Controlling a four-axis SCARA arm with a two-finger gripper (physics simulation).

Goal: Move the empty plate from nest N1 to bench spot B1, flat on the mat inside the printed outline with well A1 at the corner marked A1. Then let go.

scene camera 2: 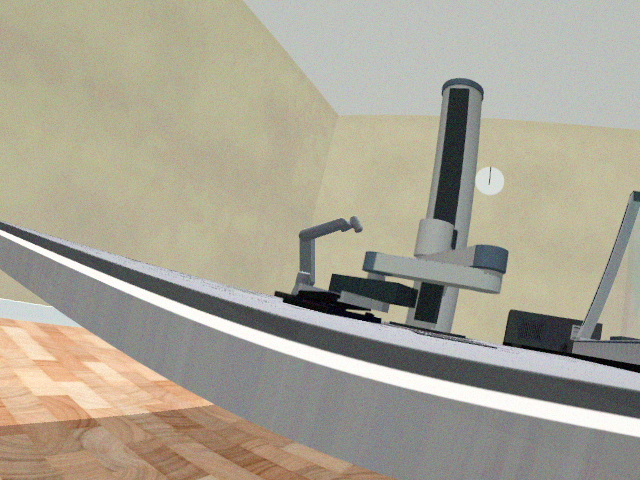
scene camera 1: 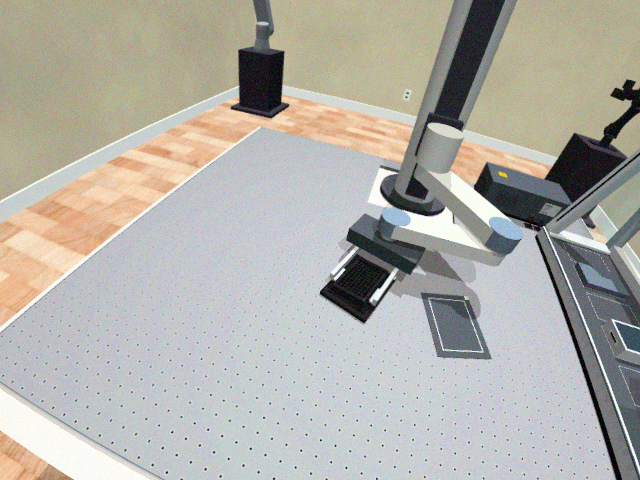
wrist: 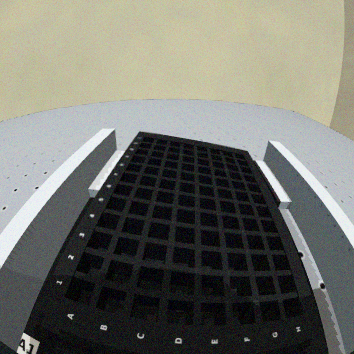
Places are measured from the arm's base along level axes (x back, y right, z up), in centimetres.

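Pixels of known places: gripper, between the fingertips: point(scene camera 2: 320, 292) point(scene camera 1: 352, 289) point(wrist: 192, 146); arm's base, origin of its link: point(scene camera 1: 412, 195).
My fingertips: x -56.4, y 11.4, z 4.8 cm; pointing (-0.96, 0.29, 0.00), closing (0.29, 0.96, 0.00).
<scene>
For each thing: its top centre in the pictures, then the offset to it from my fingertips. "spot": a spot on its surface instead. Level surfaces: height alone.
- black plate, centre of its top: point(wrist: 196, 183) point(scene camera 2: 336, 294) point(scene camera 1: 362, 276) dx +4.5, dy -1.4, dz +0.3 cm
- black nest, centre of its top: point(scene camera 2: 334, 305) point(scene camera 1: 361, 282) dx +4.4, dy -1.5, dz -1.7 cm
- white A1 label, a spot on its surface: point(wrist: 28, 345) spot: dx +9.8, dy -8.9, dz -2.3 cm
- dark mat, height of its surface: dz -3.4 cm
- dark box, a spot on its surface: point(scene camera 2: 547, 330) spot: dx +59.9, dy -49.3, dz +3.3 cm
The black plate point(scene camera 1: 363, 275) point(wrist: 187, 220) is between the two white fingers of my gripper point(scene camera 1: 354, 288) point(wrist: 192, 146). The finger pads meet its long sides, and my gripper is shut on it. The plate is a little above the black nest point(scene camera 1: 345, 305), still over it, and looks slightly tilted in the wrist view, its far right corner lower than its far left one. Its row A is on the left, with A1 at the near left. A white A1 label point(wrist: 28, 345) shows beyond that corner. The dark mat point(scene camera 1: 457, 330) with a white printed outline lies right of the nest.
The arm's column point(scene camera 1: 439, 103) point(scene camera 2: 454, 155) stands behind the nest. A dark box point(scene camera 1: 522, 193) point(scene camera 2: 547, 330) is at the back right. A framed deck point(scene camera 1: 573, 330) with trays runs along the right side. Another arm on a black pedestal point(scene camera 1: 260, 80) stands beyond the bench.
</scene>
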